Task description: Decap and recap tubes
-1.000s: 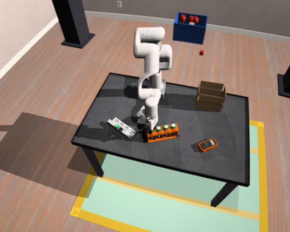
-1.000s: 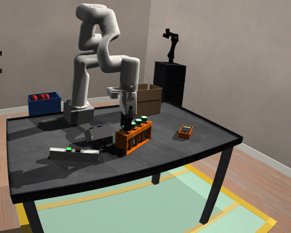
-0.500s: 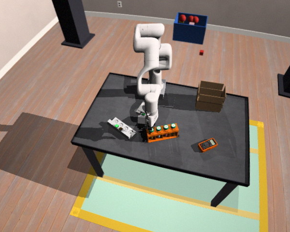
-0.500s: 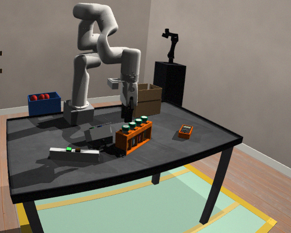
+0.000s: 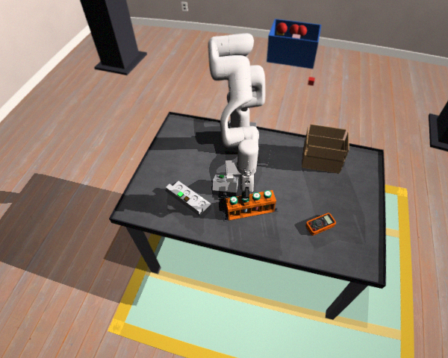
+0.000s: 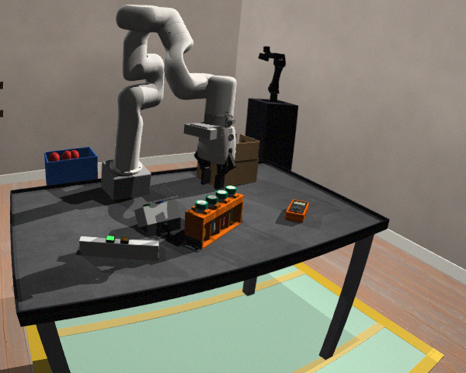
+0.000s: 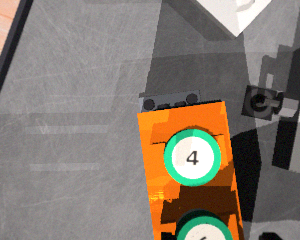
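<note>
The green key is 16 cm to the right of my hand, 12 cm behind it and 11 cm below it. Round my hand: blue key 13 cm behind, 11 cm to the right, 11 cm below; then table's front edge 20 cm ahead, 17 cm below, 4 cm to the left; then grey key housing 13 cm to the right, 12 cm below, 10 cm behind.
</note>
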